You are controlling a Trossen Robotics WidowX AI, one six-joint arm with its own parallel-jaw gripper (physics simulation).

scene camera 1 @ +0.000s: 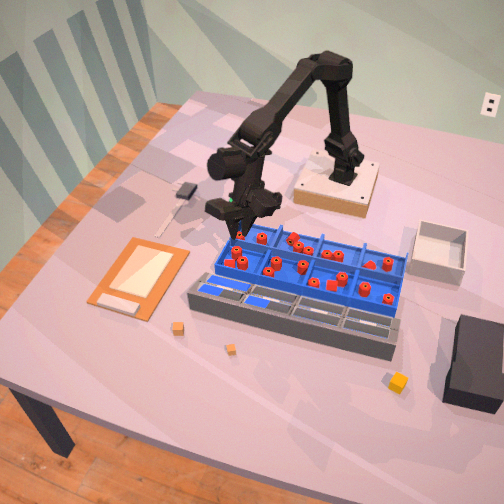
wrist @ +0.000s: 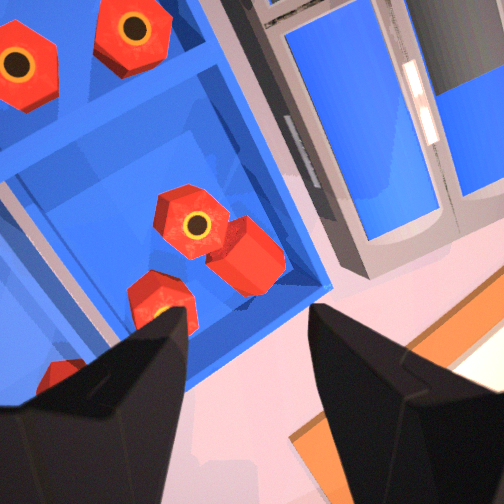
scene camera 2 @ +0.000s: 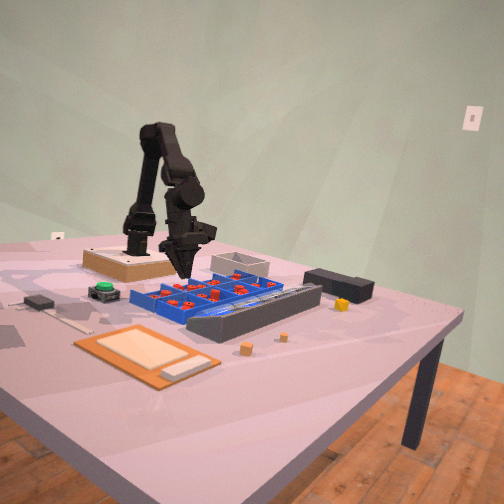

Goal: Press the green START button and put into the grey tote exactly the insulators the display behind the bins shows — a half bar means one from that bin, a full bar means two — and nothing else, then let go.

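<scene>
My gripper point(scene camera 1: 240, 228) hangs open and empty just above the leftmost compartment of the blue bin tray point(scene camera 1: 312, 266). In the wrist view the two dark fingers point(wrist: 245, 345) straddle the tray's corner wall, with three red hexagonal insulators point(wrist: 200, 225) lying in the compartment below. More red insulators fill the other compartments. The grey display bar point(scene camera 1: 292, 310) in front of the bins shows blue panels. The grey tote point(scene camera 1: 440, 251) stands empty at the right. The green START button point(scene camera 2: 103, 290) sits left of the tray in the second scene view.
An orange board with a white sheet point(scene camera 1: 139, 276) lies at the left. A dark box point(scene camera 1: 476, 361) stands at the front right. Small orange and yellow cubes point(scene camera 1: 398, 382) lie in front of the display. The arm's base plate point(scene camera 1: 337, 185) is at the back.
</scene>
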